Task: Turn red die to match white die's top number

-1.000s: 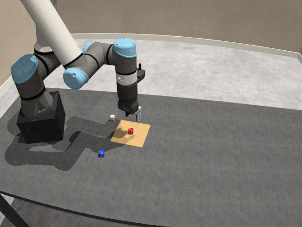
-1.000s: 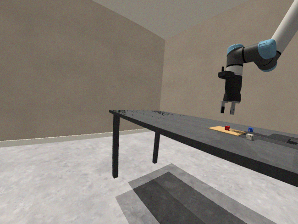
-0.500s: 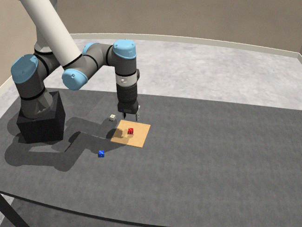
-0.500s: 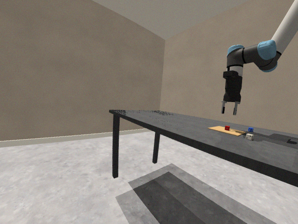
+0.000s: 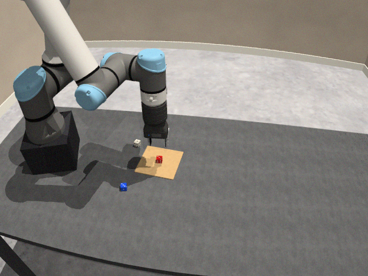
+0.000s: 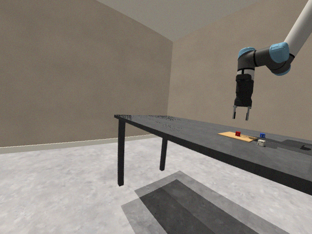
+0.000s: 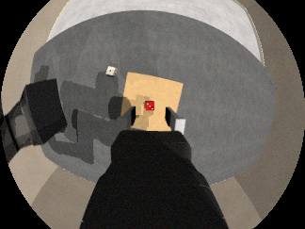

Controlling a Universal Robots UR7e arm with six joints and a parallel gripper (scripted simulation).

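Right now my hand is 9 cm above the red die. Round my hand: blue die (10 cm behind, 14 cm to the right, 9 cm below); white die (10 cm behind, 8 cm to the left, 9 cm below); tan mat (10 cm below).
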